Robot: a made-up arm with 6 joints.
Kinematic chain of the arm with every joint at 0, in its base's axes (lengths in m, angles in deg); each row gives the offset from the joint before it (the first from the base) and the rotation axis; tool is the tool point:
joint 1: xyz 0 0 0.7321 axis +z
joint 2: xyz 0.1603 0 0 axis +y
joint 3: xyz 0 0 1.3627 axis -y
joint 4: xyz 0 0 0.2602 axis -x
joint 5: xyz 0.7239 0 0 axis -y
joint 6: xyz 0.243 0 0 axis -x
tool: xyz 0 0 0
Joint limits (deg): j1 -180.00..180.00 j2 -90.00..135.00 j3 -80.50..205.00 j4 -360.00..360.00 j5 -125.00..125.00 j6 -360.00..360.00
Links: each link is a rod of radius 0.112 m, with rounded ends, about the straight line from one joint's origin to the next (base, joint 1, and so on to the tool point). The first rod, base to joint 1, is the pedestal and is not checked.
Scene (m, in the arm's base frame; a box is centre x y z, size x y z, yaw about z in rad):
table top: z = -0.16
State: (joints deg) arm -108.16 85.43 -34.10 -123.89 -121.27 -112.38
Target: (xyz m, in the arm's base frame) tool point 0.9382 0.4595 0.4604
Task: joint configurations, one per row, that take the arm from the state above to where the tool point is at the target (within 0.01 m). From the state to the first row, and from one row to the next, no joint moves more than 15 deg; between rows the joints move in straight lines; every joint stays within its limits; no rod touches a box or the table.
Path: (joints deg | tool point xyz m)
1: -94.62 84.57 -39.05 -121.93 -119.55 -112.38 | 0.0586 -1.5018 0.1521
2: -81.08 83.71 -43.99 -119.97 -117.83 -112.38 | 0.4060 -1.3861 0.1736
3: -67.55 82.84 -48.94 -118.01 -116.11 -112.38 | 0.7019 -1.1942 0.2002
4: -54.01 81.98 -53.88 -116.05 -114.38 -112.38 | 0.9313 -0.9439 0.2315
5: -40.47 81.12 -58.83 -114.09 -112.66 -112.38 | 1.0842 -0.6559 0.2677
6: -26.93 80.26 -63.78 -112.13 -110.94 -112.38 | 1.1568 -0.3518 0.3087
7: -13.39 79.39 -68.72 -110.17 -109.22 -112.38 | 1.1513 -0.0527 0.3547
8: 0.15 78.53 -73.67 -108.21 -107.50 -112.38 | 1.0746 0.2230 0.4053
9: 13.68 77.67 -78.61 -106.25 -105.78 -112.38 | 0.9383 0.4594 0.4603

